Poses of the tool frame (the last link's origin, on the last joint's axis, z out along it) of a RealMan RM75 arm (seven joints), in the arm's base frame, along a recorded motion.
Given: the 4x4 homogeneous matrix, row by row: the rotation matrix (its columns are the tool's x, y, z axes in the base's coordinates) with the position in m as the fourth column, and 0 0 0 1 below. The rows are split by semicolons.
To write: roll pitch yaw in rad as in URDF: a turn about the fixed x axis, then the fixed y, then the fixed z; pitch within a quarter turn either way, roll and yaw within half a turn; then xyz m. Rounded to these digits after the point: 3 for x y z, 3 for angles.
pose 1, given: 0.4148, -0.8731, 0.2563, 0.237; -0.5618, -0.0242, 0.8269, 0.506; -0.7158, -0.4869, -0.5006, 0.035; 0, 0, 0, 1
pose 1, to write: -2.370, 0.798, -0.935, 0.237, 0.506, 0.035
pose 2, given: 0.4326, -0.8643, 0.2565, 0.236; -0.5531, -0.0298, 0.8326, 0.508; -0.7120, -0.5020, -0.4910, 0.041; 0, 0, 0, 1
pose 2, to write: -2.345, 0.792, -0.907, 0.236, 0.508, 0.041
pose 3, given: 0.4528, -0.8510, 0.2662, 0.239; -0.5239, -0.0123, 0.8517, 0.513; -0.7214, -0.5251, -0.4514, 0.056; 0, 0, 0, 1
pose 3, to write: -2.281, 0.806, -0.858, 0.239, 0.513, 0.056
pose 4, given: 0.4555, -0.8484, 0.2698, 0.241; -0.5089, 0.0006, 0.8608, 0.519; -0.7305, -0.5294, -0.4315, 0.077; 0, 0, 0, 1
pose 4, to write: -2.255, 0.819, -0.841, 0.241, 0.519, 0.077
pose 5, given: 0.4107, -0.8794, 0.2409, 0.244; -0.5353, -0.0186, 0.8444, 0.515; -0.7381, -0.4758, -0.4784, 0.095; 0, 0, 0, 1
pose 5, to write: -2.359, 0.830, -0.916, 0.244, 0.515, 0.095
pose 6, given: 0.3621, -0.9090, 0.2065, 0.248; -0.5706, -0.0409, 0.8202, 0.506; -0.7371, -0.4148, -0.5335, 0.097; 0, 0, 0, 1
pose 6, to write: -2.481, 0.829, -1.005, 0.248, 0.506, 0.097
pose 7, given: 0.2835, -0.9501, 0.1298, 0.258; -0.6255, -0.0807, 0.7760, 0.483; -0.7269, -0.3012, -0.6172, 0.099; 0, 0, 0, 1
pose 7, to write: -2.688, 0.814, -1.145, 0.258, 0.483, 0.099
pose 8, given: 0.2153, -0.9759, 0.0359, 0.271; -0.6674, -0.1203, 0.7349, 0.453; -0.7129, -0.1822, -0.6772, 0.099; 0, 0, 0, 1
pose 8, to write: -2.879, 0.794, -1.259, 0.271, 0.453, 0.099
